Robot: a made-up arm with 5 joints. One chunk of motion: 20 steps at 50 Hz.
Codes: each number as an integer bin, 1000 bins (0 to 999) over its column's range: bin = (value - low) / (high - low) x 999, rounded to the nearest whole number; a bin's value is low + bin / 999 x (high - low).
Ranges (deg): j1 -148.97..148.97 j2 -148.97..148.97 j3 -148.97..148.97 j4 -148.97..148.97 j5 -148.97..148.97
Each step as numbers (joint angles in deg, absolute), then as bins.
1 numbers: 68.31 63.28 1.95 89.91 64.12
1 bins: 729 712 506 801 714
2 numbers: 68.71 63.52 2.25 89.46 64.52
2 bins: 730 712 507 799 716
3 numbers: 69.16 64.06 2.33 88.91 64.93
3 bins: 731 714 507 798 717
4 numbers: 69.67 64.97 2.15 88.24 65.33
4 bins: 733 717 507 795 719
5 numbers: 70.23 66.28 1.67 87.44 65.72
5 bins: 735 722 505 793 720
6 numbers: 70.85 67.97 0.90 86.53 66.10
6 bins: 737 727 503 790 721
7 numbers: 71.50 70.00 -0.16 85.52 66.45
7 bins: 739 734 499 786 722
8 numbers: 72.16 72.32 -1.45 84.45 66.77
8 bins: 741 742 495 783 723
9 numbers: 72.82 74.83 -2.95 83.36 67.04
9 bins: 744 750 490 779 724
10 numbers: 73.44 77.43 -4.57 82.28 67.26
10 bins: 746 759 484 775 725
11 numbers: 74.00 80.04 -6.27 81.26 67.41
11 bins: 748 768 478 772 726
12 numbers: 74.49 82.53 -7.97 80.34 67.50
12 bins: 749 776 473 769 726
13 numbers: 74.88 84.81 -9.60 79.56 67.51
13 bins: 751 784 467 766 726
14 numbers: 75.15 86.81 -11.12 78.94 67.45
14 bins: 751 791 462 764 726
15 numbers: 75.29 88.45 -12.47 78.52 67.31
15 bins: 752 796 458 763 725
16 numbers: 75.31 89.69 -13.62 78.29 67.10
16 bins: 752 800 454 762 724
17 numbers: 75.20 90.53 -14.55 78.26 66.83
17 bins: 752 803 451 762 724
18 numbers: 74.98 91.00 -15.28 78.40 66.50
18 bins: 751 805 448 762 722
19 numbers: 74.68 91.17 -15.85 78.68 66.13
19 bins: 750 805 446 763 721
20 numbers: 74.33 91.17 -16.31 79.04 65.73
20 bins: 749 805 445 765 720
